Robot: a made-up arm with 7 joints. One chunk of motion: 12 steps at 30 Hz.
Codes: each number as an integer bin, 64 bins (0 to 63) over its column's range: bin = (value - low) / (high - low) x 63, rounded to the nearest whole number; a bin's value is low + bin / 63 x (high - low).
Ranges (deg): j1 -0.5..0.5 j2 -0.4..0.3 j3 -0.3..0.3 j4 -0.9..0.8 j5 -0.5..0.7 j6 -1..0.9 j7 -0.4..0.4
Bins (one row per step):
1: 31 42 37 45 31 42 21
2: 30 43 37 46 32 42 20
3: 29 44 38 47 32 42 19
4: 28 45 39 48 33 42 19
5: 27 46 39 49 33 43 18
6: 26 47 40 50 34 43 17
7: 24 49 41 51 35 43 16
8: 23 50 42 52 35 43 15
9: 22 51 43 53 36 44 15
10: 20 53 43 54 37 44 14
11: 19 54 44 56 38 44 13
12: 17 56 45 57 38 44 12
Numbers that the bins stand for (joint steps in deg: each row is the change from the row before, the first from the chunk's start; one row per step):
1: -0.008 0.067 0.052 0.314 0.090 0.267 -0.133
2: -0.024 0.078 0.052 0.341 0.110 0.267 -0.146
3: -0.040 0.089 0.062 0.368 0.110 0.267 -0.159
4: -0.056 0.100 0.071 0.395 0.129 0.267 -0.159
5: -0.071 0.111 0.071 0.422 0.129 0.297 -0.171
6: -0.087 0.122 0.081 0.449 0.148 0.297 -0.184
7: -0.119 0.144 0.090 0.476 0.167 0.297 -0.197
8: -0.135 0.156 0.100 0.503 0.167 0.297 -0.210
9: -0.151 0.167 0.110 0.530 0.186 0.327 -0.210
10: -0.183 0.189 0.110 0.557 0.205 0.327 -0.222
11: -0.198 0.200 0.119 0.611 0.224 0.327 -0.235
12: -0.230 0.222 0.129 0.638 0.224 0.327 -0.248

